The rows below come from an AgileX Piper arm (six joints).
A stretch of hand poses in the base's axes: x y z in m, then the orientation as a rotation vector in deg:
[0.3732 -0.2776 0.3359 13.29 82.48 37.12]
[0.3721 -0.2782 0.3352 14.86 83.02 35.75]
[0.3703 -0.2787 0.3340 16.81 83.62 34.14]
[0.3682 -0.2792 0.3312 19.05 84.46 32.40]
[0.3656 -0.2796 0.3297 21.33 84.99 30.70]
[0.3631 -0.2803 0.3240 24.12 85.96 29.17]
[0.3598 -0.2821 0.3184 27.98 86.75 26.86]
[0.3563 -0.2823 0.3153 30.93 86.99 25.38]
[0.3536 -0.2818 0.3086 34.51 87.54 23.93]
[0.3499 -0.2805 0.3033 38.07 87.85 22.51]
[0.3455 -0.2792 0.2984 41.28 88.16 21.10]
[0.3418 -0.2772 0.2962 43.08 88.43 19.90]
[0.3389 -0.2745 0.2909 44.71 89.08 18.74]
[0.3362 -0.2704 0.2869 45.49 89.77 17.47]
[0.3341 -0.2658 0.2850 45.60 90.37 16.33]
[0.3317 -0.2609 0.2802 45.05 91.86 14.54]
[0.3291 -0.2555 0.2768 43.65 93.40 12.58]
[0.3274 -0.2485 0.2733 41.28 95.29 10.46]
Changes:
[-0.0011 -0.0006 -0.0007 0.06 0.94 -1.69]
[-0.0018 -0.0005 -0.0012 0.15 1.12 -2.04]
[-0.0021 -0.0005 -0.0028 0.21 1.46 -2.22]
[-0.0026 -0.0004 -0.0015 0.32 1.21 -2.27]
[-0.0025 -0.0007 -0.0057 0.70 1.80 -2.31]
[-0.0033 -0.0018 -0.0056 0.92 2.04 -3.43]
[-0.0035 -0.0002 -0.0031 0.93 1.24 -2.52]
[-0.0027 0.0005 -0.0067 1.34 1.75 -2.73]
[-0.0037 0.0013 -0.0053 1.37 1.57 -2.75]
[-0.0044 0.0013 -0.0049 1.17 1.51 -2.52]
[-0.0037 0.0020 -0.0022 0.40 1.03 -1.60]
[-0.0029 0.0027 -0.0053 0.34 1.33 -1.33]
[-0.0027 0.0041 -0.0040 -0.27 1.14 -0.90]
[-0.0021 0.0046 -0.0019 -0.61 0.84 -0.48]
[-0.0024 0.0049 -0.0048 -1.37 1.62 -0.14]
[-0.0026 0.0054 -0.0034 -1.98 1.49 0.28]
[-0.0017 0.0070 -0.0035 -2.63 1.64 0.89]

